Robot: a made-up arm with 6 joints.
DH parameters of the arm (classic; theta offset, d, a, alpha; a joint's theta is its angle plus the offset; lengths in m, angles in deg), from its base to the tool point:
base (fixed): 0 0.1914 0 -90
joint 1: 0 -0.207 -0.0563 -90
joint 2: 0 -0.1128 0.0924 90
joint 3: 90 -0.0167 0.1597 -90
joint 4: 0 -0.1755 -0.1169 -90
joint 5: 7.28 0 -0.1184 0
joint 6: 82.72 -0.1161 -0.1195 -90
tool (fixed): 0 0.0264 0 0
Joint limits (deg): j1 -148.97..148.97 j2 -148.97..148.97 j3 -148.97..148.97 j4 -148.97..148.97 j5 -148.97..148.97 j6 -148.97..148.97
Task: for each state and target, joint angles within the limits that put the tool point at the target. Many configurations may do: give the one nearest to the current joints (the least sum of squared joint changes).
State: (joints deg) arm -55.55 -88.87 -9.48 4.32 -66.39 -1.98
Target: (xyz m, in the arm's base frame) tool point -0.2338 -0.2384 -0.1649
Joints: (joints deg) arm -76.06 -139.66 -2.64 34.37 -41.15 10.58
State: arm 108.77 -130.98 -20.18 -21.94 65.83 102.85
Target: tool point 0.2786 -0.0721 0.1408
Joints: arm 148.97 -131.91 -44.86 -38.30 44.98 81.67
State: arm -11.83 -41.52 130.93 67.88 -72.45 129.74
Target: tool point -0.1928 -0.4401 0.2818
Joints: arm -6.92 -73.29 129.57 85.70 -72.07 145.75
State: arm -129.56 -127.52 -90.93 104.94 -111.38 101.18
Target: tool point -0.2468 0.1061 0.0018
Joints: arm -101.48 -80.27 -89.80 57.26 -116.01 117.43
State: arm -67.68 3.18 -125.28 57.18 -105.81 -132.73
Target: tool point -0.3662 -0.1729 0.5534
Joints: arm -60.10 -2.31 -119.63 50.89 -113.58 -144.93
